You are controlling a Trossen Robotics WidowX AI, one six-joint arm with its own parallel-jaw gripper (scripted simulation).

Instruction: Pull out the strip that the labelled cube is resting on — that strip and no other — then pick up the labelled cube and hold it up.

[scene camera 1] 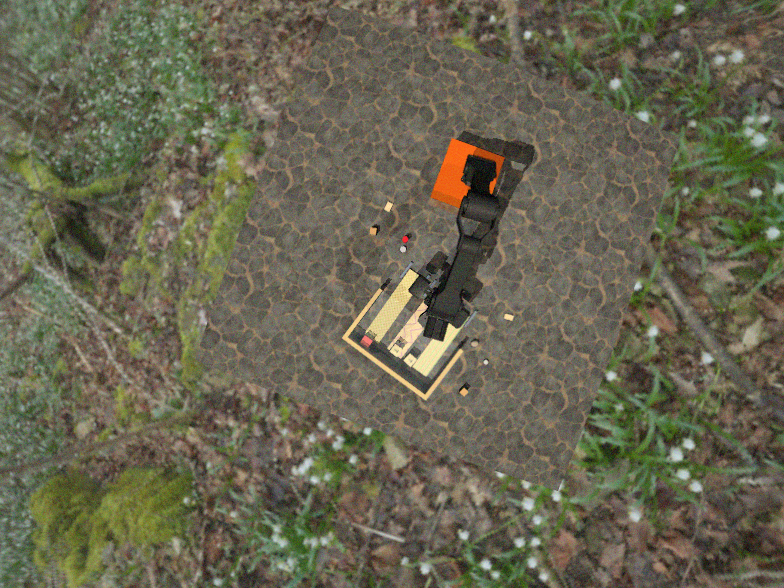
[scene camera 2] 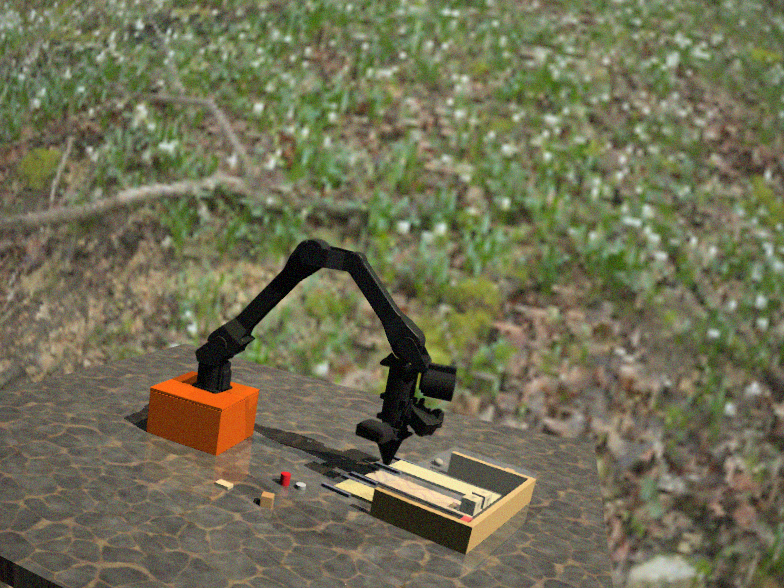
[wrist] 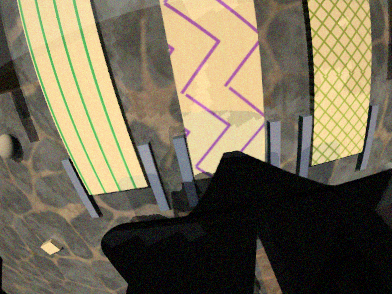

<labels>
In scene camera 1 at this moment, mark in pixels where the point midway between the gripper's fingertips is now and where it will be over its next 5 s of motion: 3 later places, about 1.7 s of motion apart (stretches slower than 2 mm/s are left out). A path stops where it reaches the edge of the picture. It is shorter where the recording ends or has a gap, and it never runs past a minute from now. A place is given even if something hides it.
My gripper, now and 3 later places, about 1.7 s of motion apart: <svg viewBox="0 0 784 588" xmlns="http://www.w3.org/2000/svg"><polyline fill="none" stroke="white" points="435,301 434,302 444,289 456,274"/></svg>
</labels>
